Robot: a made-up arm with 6 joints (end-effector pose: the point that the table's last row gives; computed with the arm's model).
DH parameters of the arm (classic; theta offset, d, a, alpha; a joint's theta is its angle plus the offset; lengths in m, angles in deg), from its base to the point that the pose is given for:
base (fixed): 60.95 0 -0.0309 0
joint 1: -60.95 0.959 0.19 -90
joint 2: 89.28 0 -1.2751 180
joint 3: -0.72 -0.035 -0.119 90
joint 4: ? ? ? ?
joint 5: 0 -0.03 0.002 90
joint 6: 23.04 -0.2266 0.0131 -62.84
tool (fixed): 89.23 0.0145 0 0
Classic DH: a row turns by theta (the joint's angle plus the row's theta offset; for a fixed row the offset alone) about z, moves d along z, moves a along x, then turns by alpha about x.
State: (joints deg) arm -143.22 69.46 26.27 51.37 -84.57 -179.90
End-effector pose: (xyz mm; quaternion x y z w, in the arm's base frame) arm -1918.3 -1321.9 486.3 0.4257 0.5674 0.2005 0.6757
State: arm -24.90 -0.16 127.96 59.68 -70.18 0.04
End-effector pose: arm -677.6 131.3 3295.0 0.2644 -0.8157 -0.3747 0.3527
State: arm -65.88 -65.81 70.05 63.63 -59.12 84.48
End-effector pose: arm -939.0 1758.5 2434.2 -0.4612 -0.4013 -0.7785 0.1422
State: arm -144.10 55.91 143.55 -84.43 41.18 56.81
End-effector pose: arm -1014.4 -603.6 3137.8 -0.4306 -0.8814 -0.0518 0.1874
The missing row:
joint 4: 0 -1.286 -0.005 -90
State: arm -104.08 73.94 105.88 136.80 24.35 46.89
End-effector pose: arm -568.4 -2621.3 2143.2 -0.7484 0.4792 -0.2322 0.3954
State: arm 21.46 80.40 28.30 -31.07 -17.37 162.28
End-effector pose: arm 2221.8 958.9 64.8 -0.3606 0.1811 0.5761 0.7108
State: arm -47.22 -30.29 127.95 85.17 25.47 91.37
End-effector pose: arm -1181.0 1453.7 2502.1 0.6145 0.3379 0.5325 0.4740
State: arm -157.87 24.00 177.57 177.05 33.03 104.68
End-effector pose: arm 551.5 187.6 2799.4 -0.1523 -0.6944 0.0338 0.7024
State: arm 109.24 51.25 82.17 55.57 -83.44 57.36
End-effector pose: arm -652.8 2200.6 2436.0 -0.2887 -0.1391 0.4934 0.8086
